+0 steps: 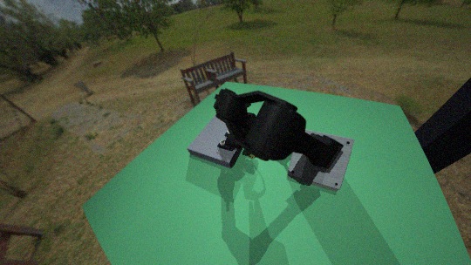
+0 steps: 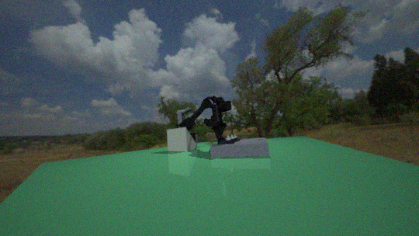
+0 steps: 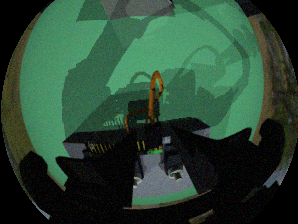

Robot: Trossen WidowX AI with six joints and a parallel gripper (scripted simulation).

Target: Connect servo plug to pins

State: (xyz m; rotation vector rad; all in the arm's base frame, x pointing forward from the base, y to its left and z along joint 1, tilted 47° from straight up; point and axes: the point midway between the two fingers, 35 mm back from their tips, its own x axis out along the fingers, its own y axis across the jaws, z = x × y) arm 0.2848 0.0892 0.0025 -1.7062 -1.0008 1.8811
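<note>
The servo is 80 mm ahead of my gripper tip, 30 mm to the right of it and 20 mm below it. Round my gripper tip: holder: 190 mm ahead, 10 mm to the right, 50 mm below.
</note>
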